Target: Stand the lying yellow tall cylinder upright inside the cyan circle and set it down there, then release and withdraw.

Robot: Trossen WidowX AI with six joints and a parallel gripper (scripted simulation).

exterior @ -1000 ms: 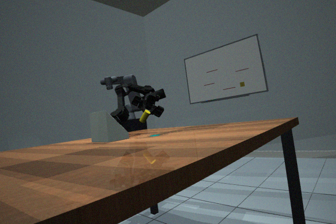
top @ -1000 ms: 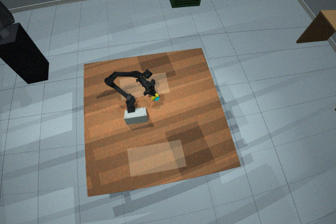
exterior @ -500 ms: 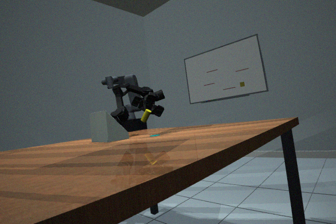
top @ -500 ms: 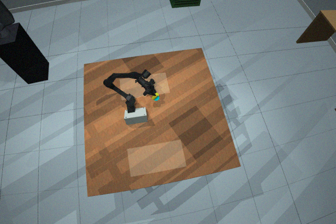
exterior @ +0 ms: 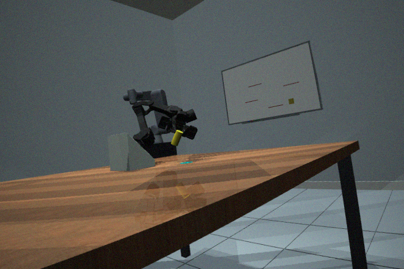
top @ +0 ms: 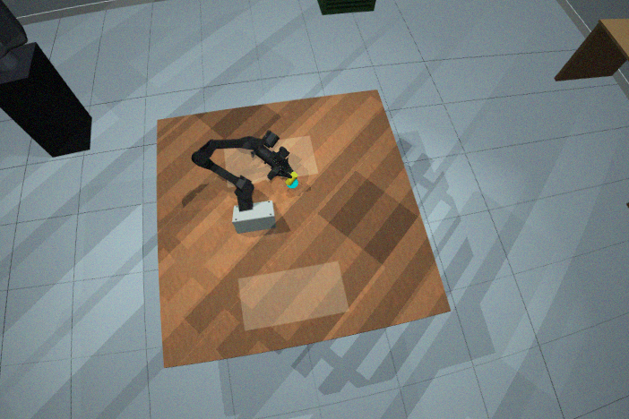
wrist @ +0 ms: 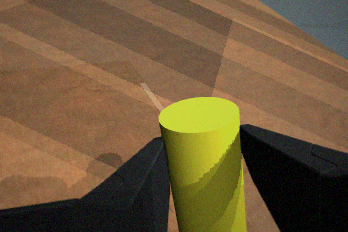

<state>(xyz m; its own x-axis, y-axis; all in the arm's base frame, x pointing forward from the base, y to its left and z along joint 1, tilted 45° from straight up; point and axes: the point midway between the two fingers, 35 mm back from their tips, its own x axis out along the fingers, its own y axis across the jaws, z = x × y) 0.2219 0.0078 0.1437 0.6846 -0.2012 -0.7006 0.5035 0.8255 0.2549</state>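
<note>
Now: gripper tip 140 mm above the cyan circle and 30 mm to the right of it. The rest, counted from my gripper tip: yellow cylinder (20 mm below, 10 mm to the right, 10 mm behind).
</note>
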